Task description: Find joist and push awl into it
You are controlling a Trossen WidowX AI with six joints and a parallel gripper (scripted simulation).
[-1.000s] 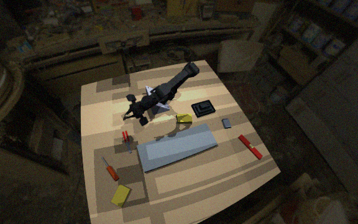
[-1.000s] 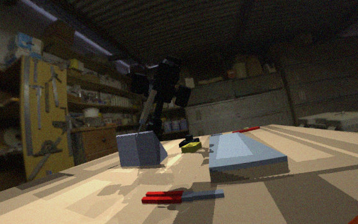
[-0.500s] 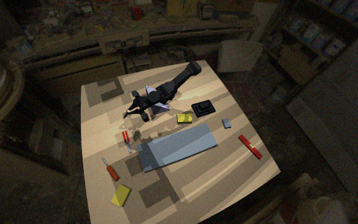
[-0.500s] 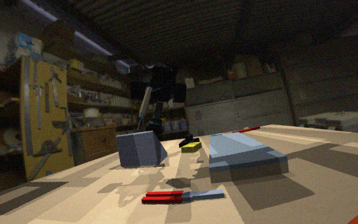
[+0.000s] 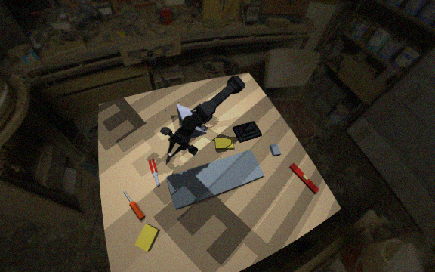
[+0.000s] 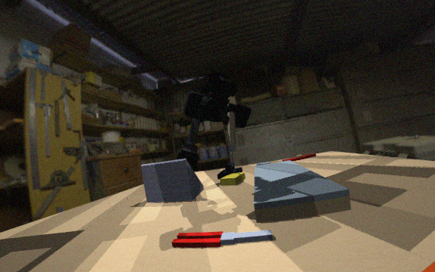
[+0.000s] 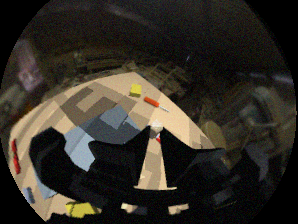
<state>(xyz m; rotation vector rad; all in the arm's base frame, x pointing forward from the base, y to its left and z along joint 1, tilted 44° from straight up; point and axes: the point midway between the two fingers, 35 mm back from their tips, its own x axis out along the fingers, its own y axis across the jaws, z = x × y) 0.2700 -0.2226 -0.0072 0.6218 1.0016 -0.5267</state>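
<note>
My gripper tip is 50 mm above the awl and 20 mm to the left of it. Round my gripper tip: stud finder: 530 mm to the left, 170 mm below, 160 mm behind; then small grey block: 640 mm to the left, 200 mm below, 20 mm ahead; then black tray: 510 mm to the left, 200 mm below, 160 mm behind.
</note>
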